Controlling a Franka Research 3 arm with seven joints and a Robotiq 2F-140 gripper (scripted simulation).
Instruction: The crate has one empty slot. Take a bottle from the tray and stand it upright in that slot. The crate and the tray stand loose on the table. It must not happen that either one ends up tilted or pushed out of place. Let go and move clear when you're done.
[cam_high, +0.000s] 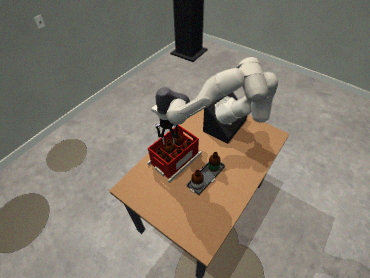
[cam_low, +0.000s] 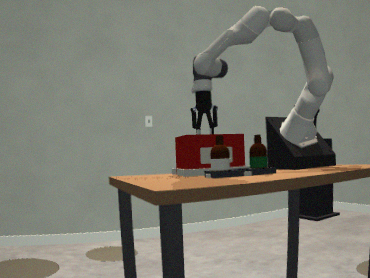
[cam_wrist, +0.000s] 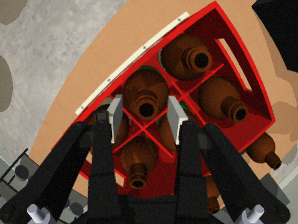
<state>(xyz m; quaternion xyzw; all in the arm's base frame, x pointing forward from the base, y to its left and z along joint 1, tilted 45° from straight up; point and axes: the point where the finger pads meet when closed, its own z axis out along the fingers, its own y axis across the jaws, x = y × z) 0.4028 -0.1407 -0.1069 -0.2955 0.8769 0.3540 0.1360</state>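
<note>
The red crate lies 1 cm ahead of my hand, 4 cm to the left of it and 9 cm below it. Round my hand: grey tray: 29 cm to the left, 16 cm below.
</note>
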